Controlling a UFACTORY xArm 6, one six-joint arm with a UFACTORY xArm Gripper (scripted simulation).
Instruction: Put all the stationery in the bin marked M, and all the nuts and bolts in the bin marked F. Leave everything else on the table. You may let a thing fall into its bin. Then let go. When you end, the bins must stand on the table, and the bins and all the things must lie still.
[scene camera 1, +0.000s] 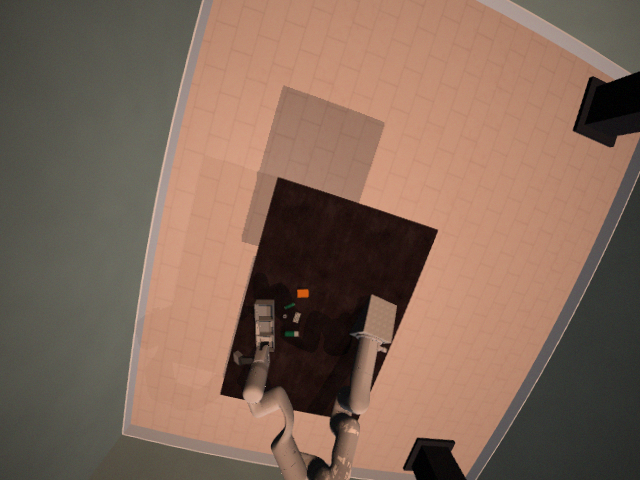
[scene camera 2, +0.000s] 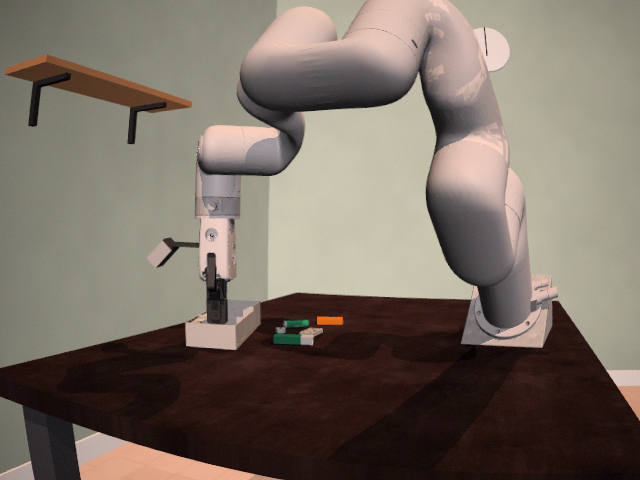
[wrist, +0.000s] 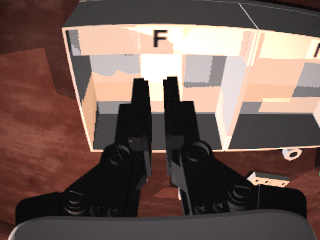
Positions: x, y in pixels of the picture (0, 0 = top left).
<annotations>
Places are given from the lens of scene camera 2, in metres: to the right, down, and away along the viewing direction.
my gripper (scene camera 2: 217, 323): -0.17, 0.14, 0.92
pale bin row (scene camera 2: 243, 316): -0.14, 0.14, 1.04
</annotations>
